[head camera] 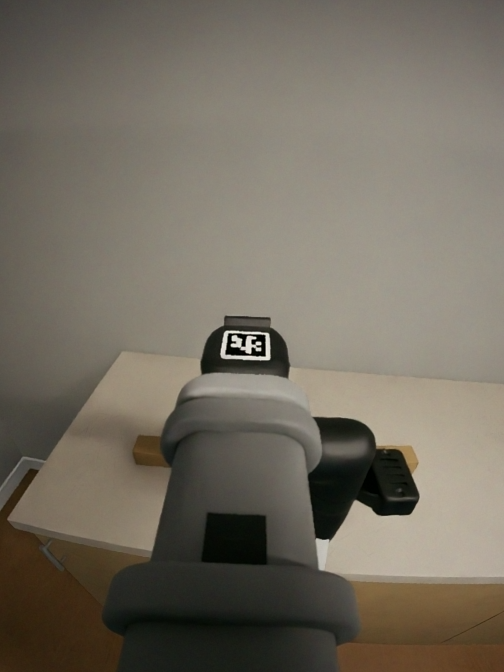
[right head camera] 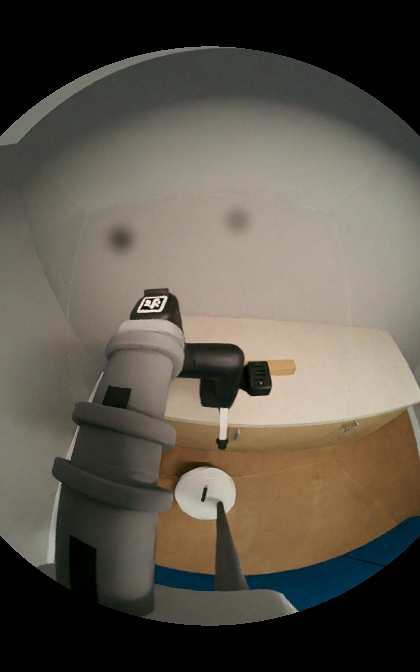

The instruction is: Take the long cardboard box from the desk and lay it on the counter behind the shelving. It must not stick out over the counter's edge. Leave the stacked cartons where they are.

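Where they show: robot's base, link origin: (right head camera: 206, 491).
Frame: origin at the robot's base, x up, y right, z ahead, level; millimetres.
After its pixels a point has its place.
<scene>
The long cardboard box (head camera: 149, 451) {z 518, x 932, y -209 mm} (right head camera: 282, 367) {z 514, x 932, y 339 mm} lies flat on the pale counter (head camera: 450, 521) {z 392, x 882, y 448 mm} (right head camera: 325, 400) {z 366, x 882, y 527 mm}, roughly along its length. Both ends show inside the counter's edges in the head view; the arm and wrist hide its middle. My gripper (right head camera: 222, 443) points down in front of the counter's front edge, apart from the box. It looks open and empty, but one finger shows, edge-on, and the other is hidden. In the head view the arm hides the fingertips. The desk, shelving and stacked cartons do not show.
The grey telescoping arm (head camera: 238, 488) {z 167, x 1406, y -1 mm} (right head camera: 135, 390) {z 155, x 1406, y 14 mm} reaches over the counter, with the black wrist (head camera: 347, 461) {z 247, x 1312, y 83 mm} (right head camera: 215, 360) {z 253, x 1319, y 71 mm} at its right. A wall (head camera: 271, 162) {z 928, x 1480, y 35 mm} (right head camera: 200, 260) {z 931, x 1213, y -10 mm} stands behind the counter. A blue surface (right head camera: 370, 555) lies at the lower right, near the white round base (right head camera: 187, 492) {z -4, x 187, y -113 mm}.
</scene>
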